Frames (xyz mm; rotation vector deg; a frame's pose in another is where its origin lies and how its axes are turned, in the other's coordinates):
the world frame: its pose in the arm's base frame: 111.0 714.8 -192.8 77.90 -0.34 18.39
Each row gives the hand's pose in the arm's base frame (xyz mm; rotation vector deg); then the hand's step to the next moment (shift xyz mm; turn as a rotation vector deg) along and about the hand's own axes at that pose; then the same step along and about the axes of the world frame.
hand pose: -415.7 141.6 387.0 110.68 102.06 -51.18
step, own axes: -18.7 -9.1 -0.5 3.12 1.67 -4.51
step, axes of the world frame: -8.6 13.4 13.4 3.76 1.23 -4.15
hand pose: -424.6 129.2 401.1 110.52 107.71 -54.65
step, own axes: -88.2 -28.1 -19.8 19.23 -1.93 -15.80
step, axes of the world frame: -12.7 68.0 64.7 6.47 4.24 -23.74
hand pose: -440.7 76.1 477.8 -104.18 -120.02 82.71
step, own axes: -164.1 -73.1 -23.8 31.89 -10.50 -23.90
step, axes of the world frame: 13.0 119.1 136.0 4.60 11.61 -39.27
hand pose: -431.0 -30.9 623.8 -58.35 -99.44 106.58
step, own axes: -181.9 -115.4 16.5 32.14 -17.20 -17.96
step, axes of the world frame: 83.3 106.9 168.2 -0.37 18.41 -36.23
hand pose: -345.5 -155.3 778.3 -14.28 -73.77 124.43
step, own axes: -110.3 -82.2 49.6 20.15 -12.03 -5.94
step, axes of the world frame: 94.4 41.7 103.6 -2.07 14.99 -18.89
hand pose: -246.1 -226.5 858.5 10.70 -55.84 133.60
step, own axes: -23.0 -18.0 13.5 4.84 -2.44 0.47
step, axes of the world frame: 26.7 4.0 17.6 -1.06 4.48 -2.89
